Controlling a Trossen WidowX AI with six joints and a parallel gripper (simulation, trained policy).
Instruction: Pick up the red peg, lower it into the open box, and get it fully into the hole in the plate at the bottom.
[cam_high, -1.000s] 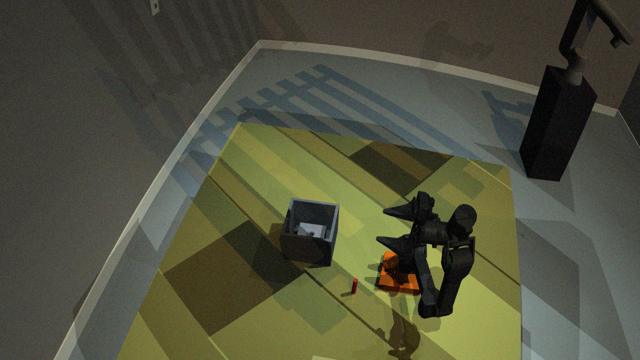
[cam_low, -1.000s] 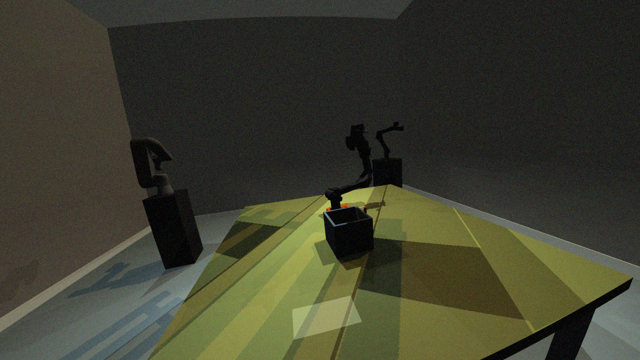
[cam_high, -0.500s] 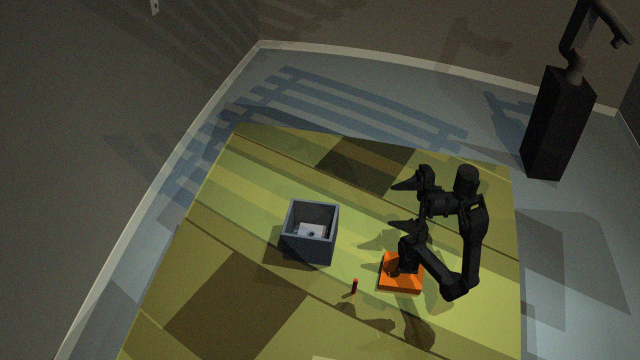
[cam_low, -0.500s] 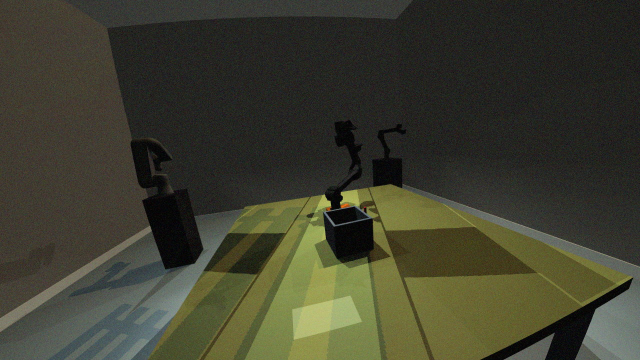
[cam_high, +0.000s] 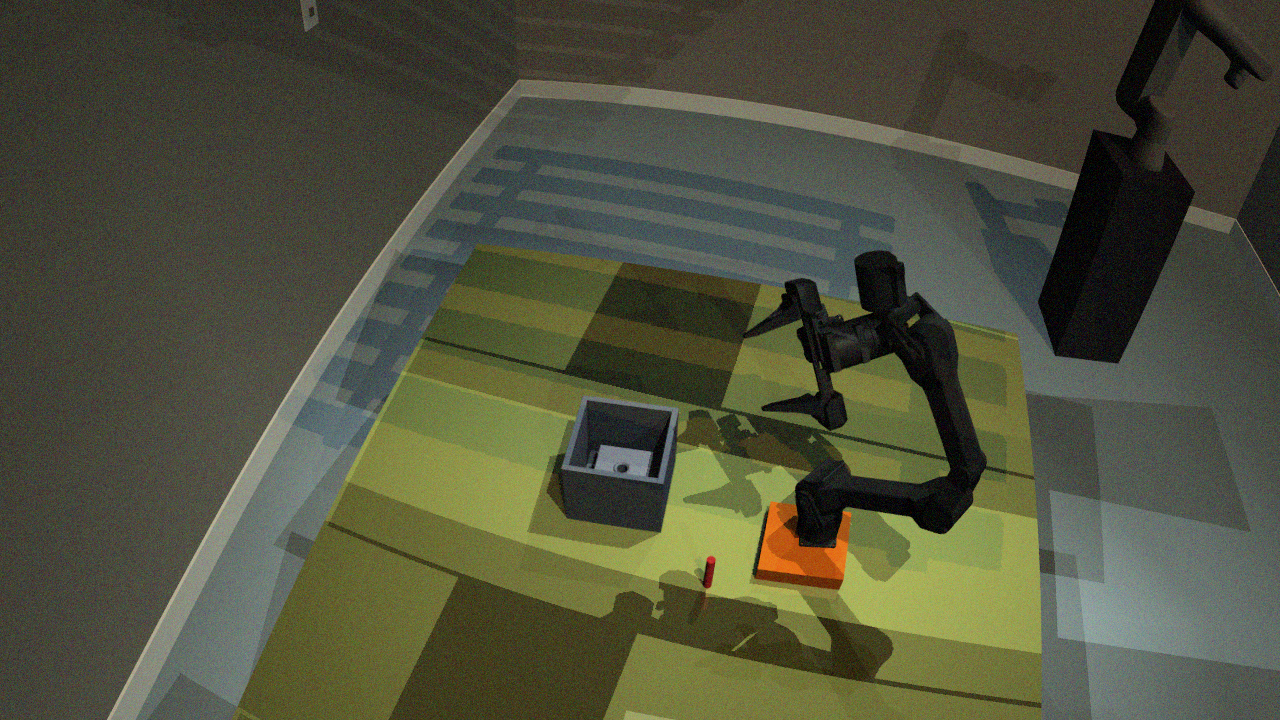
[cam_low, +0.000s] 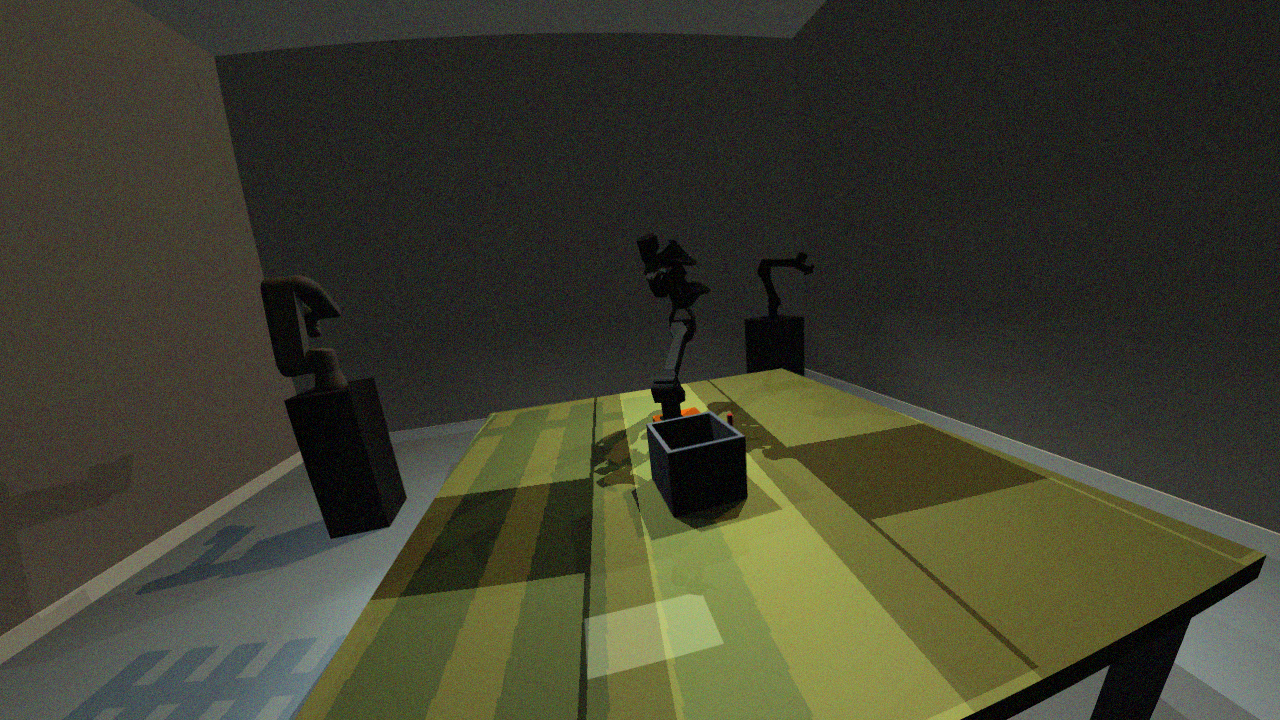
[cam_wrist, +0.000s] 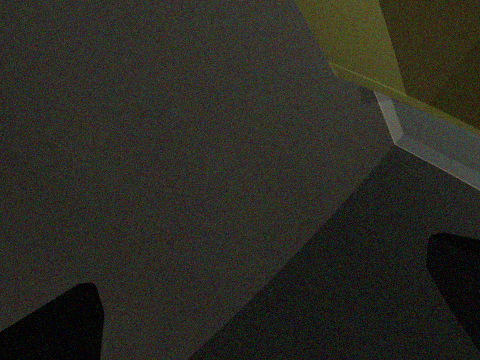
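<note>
My gripper tip is 20 mm short of the red peg, 40 mm to the right of it and 410 mm above it. From my gripper tip the other things lie so: pale plate (180 mm ahead, 140 mm to the right, 400 mm below).
</note>
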